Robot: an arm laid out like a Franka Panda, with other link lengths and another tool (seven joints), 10 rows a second.
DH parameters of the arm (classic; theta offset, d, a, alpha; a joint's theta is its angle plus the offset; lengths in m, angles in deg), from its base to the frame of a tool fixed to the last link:
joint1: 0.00 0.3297 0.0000 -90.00
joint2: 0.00 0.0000 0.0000 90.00
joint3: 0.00 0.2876 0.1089 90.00
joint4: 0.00 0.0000 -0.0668 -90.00
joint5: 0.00 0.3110 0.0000 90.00
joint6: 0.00 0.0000 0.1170 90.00
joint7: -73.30 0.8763 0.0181 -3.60
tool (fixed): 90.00 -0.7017 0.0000 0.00
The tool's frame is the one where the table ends.
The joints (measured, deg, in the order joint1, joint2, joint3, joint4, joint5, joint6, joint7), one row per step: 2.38, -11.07, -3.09, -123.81, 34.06, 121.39, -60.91; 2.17, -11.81, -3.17, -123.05, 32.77, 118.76, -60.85; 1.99, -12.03, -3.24, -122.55, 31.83, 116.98, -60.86; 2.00, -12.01, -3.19, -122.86, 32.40, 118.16, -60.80; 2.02, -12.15, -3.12, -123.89, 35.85, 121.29, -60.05; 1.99, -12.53, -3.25, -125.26, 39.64, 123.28, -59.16; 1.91, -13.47, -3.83, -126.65, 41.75, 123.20, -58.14
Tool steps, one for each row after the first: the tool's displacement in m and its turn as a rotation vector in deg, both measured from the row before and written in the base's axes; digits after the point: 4 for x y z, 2 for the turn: -0.0057, -0.0009, 0.0071, -0.58, 0.71, 1.50; -0.0036, -0.0014, 0.0024, -0.50, 0.78, 1.00; 0.0023, 0.0000, -0.0004, 0.30, -0.64, -0.79; 0.0055, 0.0030, 0.0009, 2.69, -1.35, -3.45; 0.0011, 0.0024, -0.0007, 3.31, -0.15, -3.45; -0.0054, -0.0010, -0.0001, 2.44, 1.03, -2.21
